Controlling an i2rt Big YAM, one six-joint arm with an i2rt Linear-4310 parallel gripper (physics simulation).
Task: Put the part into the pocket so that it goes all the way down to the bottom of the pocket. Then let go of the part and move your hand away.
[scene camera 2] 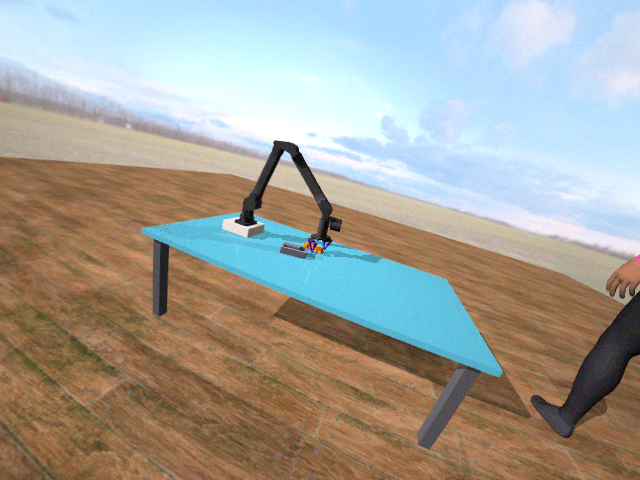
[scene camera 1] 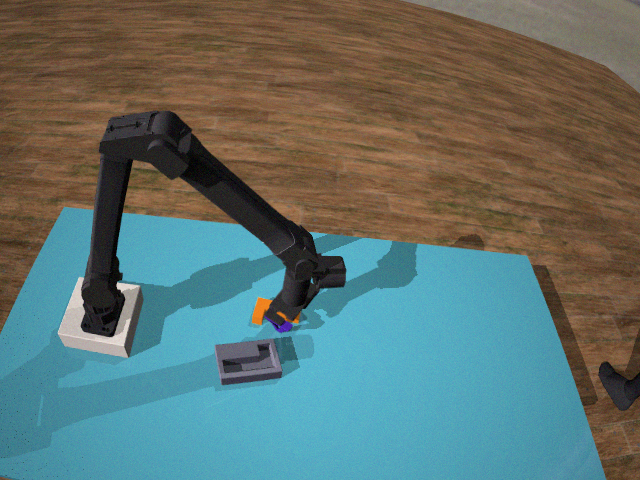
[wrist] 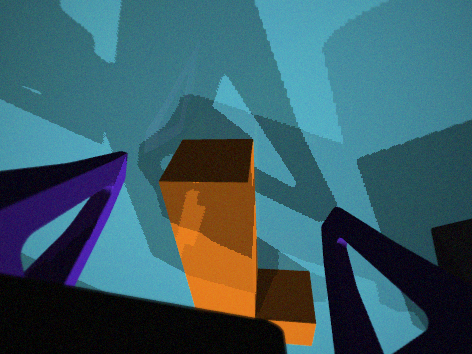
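Where they show: gripper, fingertip midpoint: [scene camera 2: 317,251] [scene camera 1: 289,317] [wrist: 233,192]; arm's base, link origin: [scene camera 2: 245,223] [scene camera 1: 104,314].
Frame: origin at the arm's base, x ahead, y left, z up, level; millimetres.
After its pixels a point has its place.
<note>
The part is an orange L-shaped block [scene camera 1: 260,310] @(y 100, x 377, z -27 mm) [scene camera 2: 306,245] @(y 81, x 381, z -33 mm) [wrist: 220,280] @(y 117, x 420, z -27 mm). It lies on the blue table behind the pocket block, partly hidden by the hand in scene camera 1. The grey pocket block [scene camera 1: 251,379] @(y -85, x 371, z -43 mm) [scene camera 2: 293,251] @(y -85, x 372, z -30 mm) has an L-shaped recess, with no part in it. My gripper [scene camera 2: 318,249] @(y 108, x 450, z -51 mm) [wrist: 233,192] @(y 108, x 450, z -51 mm) is open and low over the part. In the wrist view one purple finger is left of the part's long arm and the other is right of its short arm, with visible gaps. The black hand hides the part's near end there.
The arm's white base block [scene camera 1: 69,335] @(y -77, x -69, z 0 mm) [scene camera 2: 242,229] @(y -75, x 35, z -17 mm) stands at the left of the blue table [scene camera 1: 413,372] @(y -26, x 761, z -57 mm) [scene camera 2: 372,304] @(y -265, x 829, z -57 mm). A dark corner [wrist: 455,247] @(y 17, x 415, z -43 mm) shows at the wrist view's right edge. A person's leg [scene camera 1: 620,390] [scene camera 2: 594,372] is on the floor off the table's right end.
</note>
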